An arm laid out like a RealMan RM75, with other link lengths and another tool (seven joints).
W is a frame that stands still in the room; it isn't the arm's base.
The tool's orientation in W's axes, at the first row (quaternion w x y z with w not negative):
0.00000 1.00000 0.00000 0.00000
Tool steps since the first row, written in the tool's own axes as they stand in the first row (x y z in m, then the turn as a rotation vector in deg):
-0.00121 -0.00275 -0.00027 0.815 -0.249 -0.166
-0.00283 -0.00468 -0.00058 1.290 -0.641 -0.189
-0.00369 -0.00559 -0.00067 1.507 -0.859 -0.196
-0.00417 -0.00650 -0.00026 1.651 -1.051 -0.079
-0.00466 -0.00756 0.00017 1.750 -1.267 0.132
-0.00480 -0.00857 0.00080 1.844 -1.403 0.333
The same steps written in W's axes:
-0.00121 0.00275 0.00027 0.815 0.249 0.166
-0.00283 0.00468 0.00058 1.290 0.641 0.189
-0.00369 0.00559 0.00067 1.507 0.859 0.196
-0.00417 0.00650 0.00026 1.651 1.051 0.079
-0.00466 0.00756 -0.00017 1.750 1.267 -0.132
-0.00480 0.00857 -0.00080 1.844 1.403 -0.333

